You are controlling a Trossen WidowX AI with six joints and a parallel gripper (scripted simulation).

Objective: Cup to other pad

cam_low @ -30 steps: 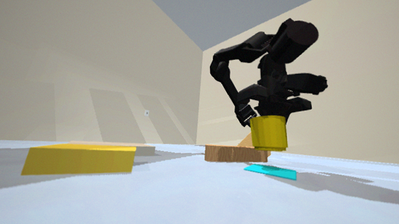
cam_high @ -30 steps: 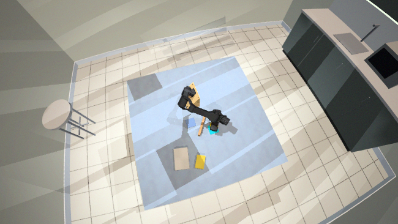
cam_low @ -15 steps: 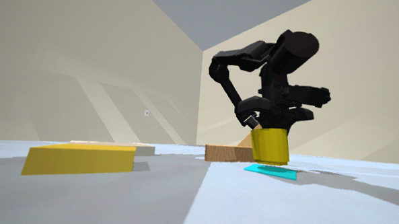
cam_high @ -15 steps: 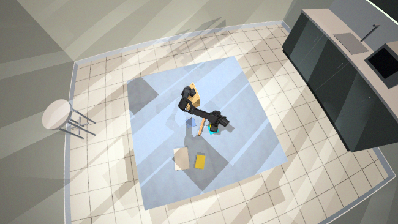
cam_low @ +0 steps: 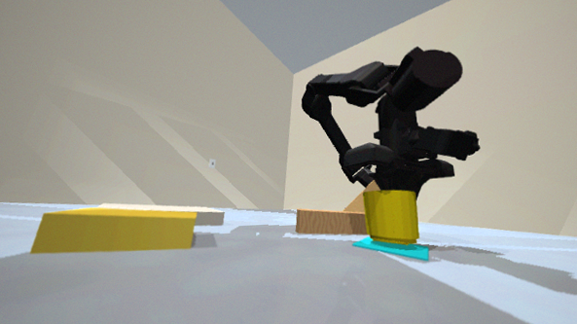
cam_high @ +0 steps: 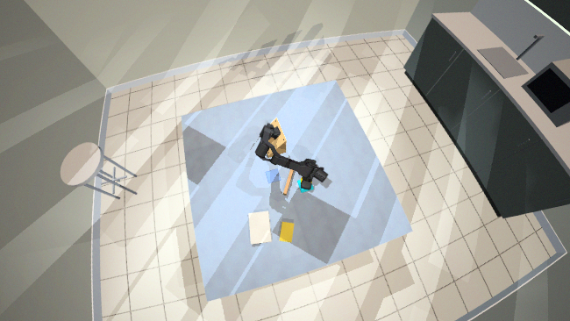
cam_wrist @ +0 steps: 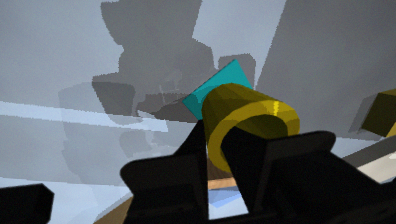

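Right now my gripper tip is 20 mm to the left of the yellow cup and 20 mm short of it. From my gripper tip the other things lie so: cyan pad 50 mm below, 20 mm to the right, 20 mm ahead; blue pad 190 mm to the right, 110 mm behind, 50 mm below; wooden bar 100 mm to the right, 40 mm behind, 30 mm below.
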